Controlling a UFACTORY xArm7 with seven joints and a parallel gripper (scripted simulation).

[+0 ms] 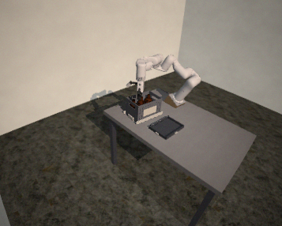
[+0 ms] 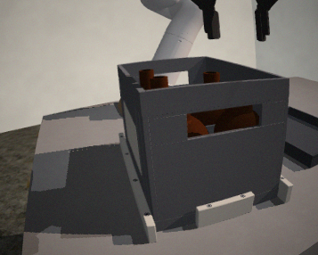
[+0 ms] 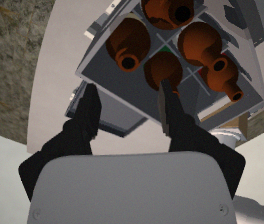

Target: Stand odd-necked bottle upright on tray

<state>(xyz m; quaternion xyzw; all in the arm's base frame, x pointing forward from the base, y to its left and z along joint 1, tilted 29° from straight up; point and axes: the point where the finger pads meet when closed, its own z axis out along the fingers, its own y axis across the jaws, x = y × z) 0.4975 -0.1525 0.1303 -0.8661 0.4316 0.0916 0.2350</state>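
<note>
The glass bottle lies 19 cm behind my hand, 6 cm to the right of it and 15 cm below it. The rest, counted from my hand: dark flat tray 10 cm behind, 26 cm to the left, 22 cm below; then dark grey crate 9 cm behind, 3 cm to the right, 15 cm below.
</note>
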